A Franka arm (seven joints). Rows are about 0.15 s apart.
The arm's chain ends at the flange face. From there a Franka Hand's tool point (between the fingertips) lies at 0.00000 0.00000 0.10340 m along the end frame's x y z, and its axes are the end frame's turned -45 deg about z.
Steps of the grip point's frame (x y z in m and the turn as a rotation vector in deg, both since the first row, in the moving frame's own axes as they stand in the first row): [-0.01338 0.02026 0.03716 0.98 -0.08 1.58]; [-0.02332 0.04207 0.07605 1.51 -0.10 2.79]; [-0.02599 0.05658 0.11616 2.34 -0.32 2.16]
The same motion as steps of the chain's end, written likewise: [0.00620 0.02495 0.03718 0.64 -0.75 1.58]; [0.01527 0.04809 0.07609 1.00 -1.14 2.79]; [0.02497 0.06103 0.11625 1.43 -1.88 2.16]
